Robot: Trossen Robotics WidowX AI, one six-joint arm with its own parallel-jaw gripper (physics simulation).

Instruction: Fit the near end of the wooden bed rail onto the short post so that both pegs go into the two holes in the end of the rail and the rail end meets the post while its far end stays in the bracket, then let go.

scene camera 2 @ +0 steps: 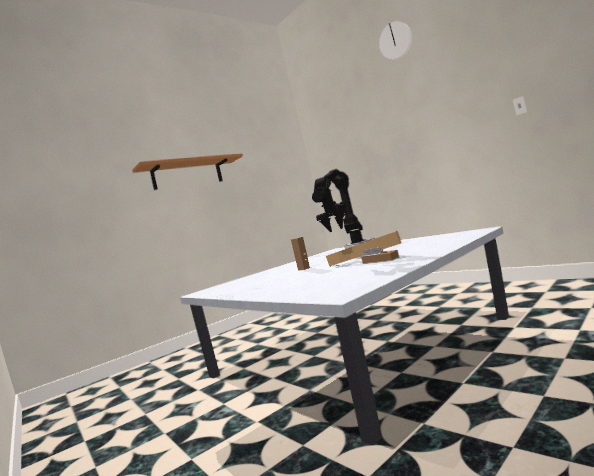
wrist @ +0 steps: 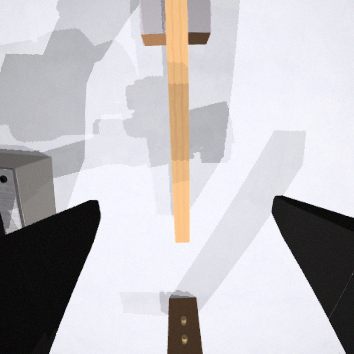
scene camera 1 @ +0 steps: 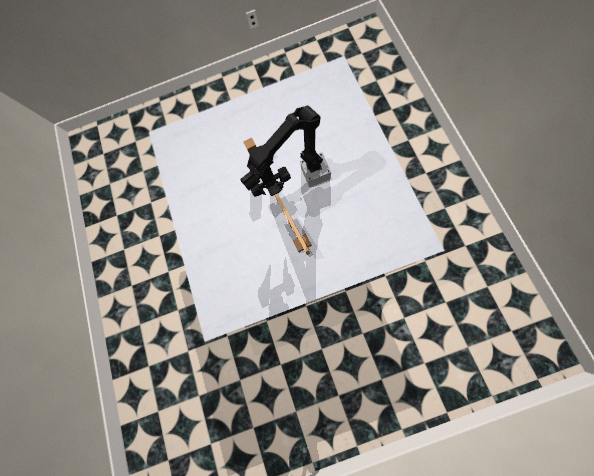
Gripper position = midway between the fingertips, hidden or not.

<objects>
The gripper [wrist: 187, 206] is open and holds nothing. Also in view: a wooden bed rail [scene camera 2: 392, 239].
</objects>
